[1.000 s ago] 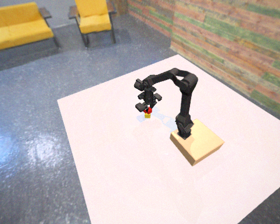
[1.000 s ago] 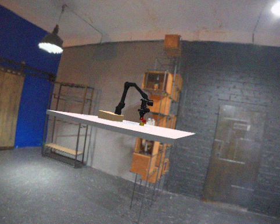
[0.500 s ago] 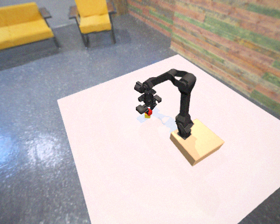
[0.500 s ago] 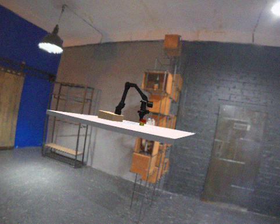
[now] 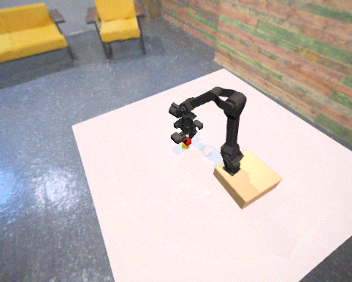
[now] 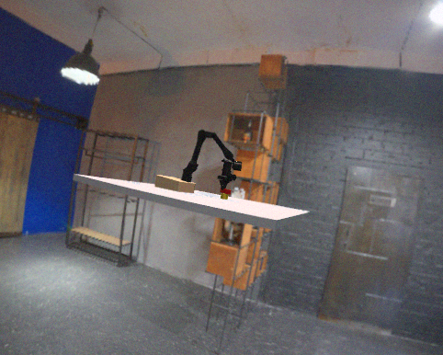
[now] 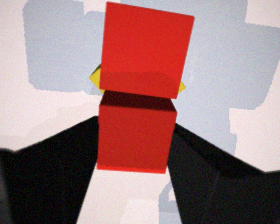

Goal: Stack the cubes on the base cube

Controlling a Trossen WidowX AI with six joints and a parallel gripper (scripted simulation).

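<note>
My gripper tip is now 40 mm short of the red cube and 10 mm above it. The rest, counted from my gripper tip: yellow base cube 40 mm below, 20 mm ahead.
</note>
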